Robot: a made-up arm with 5 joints.
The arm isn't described. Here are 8 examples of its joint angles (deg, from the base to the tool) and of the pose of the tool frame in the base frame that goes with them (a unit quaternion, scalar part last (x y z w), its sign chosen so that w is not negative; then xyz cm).
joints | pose
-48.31 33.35 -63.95 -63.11 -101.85 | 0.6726 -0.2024 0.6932 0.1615 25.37 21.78 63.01
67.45 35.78 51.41 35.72 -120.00 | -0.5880 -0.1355 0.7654 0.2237 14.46 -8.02 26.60
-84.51 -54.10 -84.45 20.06 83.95 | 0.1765 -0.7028 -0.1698 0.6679 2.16 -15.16 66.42
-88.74 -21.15 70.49 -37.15 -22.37 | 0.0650 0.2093 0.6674 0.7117 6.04 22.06 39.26
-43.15 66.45 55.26 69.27 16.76 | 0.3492 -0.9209 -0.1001 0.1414 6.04 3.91 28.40
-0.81 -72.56 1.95 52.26 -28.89 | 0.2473 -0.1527 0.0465 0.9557 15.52 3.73 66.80
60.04 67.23 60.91 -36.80 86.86 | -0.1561 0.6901 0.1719 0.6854 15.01 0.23 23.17
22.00 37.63 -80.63 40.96 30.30 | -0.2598 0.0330 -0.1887 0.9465 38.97 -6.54 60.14
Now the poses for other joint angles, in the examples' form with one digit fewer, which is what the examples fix.
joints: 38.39 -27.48 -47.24 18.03 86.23
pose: -0.682 -0.130 -0.518 0.500 20.7 -2.2 72.6
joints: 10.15 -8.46 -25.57 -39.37 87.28
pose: -0.589 -0.382 -0.462 0.541 32.1 1.6 67.0
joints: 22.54 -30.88 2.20 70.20 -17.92
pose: 0.211 0.315 -0.235 0.895 30.5 -4.7 57.3
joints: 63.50 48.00 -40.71 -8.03 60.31
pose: -0.430 0.260 -0.458 0.734 29.7 -29.7 44.1
